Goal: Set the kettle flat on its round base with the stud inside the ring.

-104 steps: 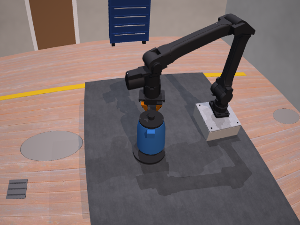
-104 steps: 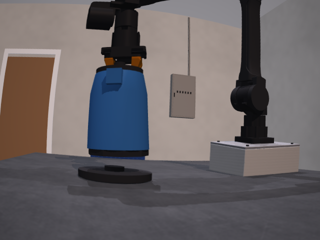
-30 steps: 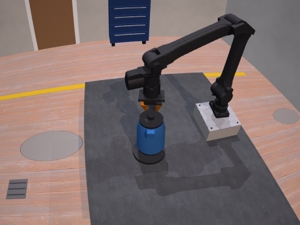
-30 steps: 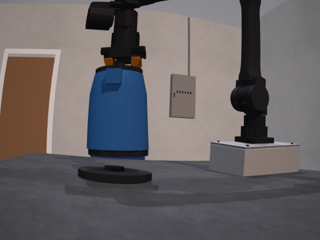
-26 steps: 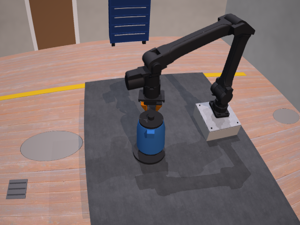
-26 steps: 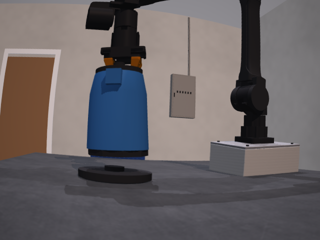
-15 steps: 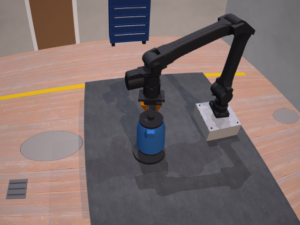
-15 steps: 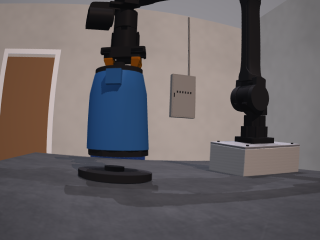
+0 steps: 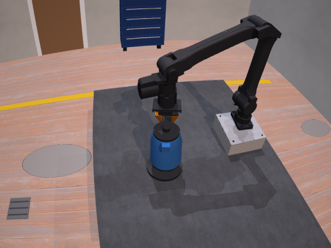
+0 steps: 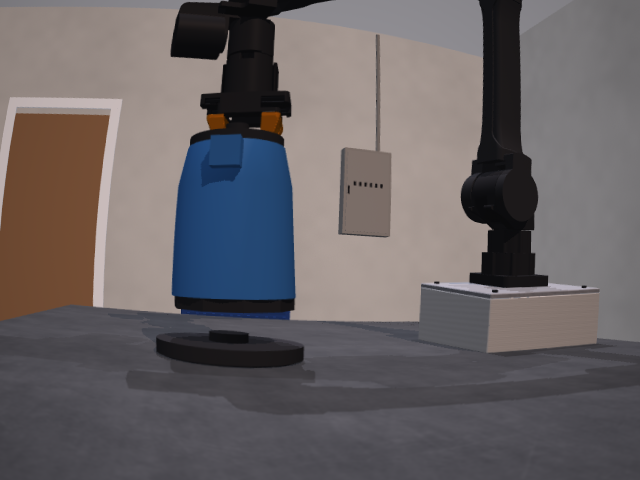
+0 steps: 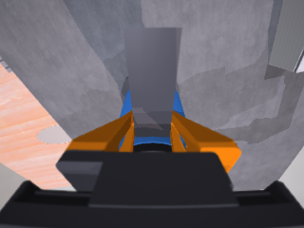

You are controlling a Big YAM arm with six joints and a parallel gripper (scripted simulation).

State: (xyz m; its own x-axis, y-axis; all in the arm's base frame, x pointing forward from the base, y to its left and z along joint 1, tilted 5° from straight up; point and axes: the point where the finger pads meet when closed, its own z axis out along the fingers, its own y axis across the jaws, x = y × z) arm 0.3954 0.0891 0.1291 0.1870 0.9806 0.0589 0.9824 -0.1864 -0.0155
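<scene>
My hand is 30 mm to the right of the blue kettle and 50 mm above it. Also, from my hand: black round base: 10 mm ahead, 60 mm to the left, 180 mm below.
</scene>
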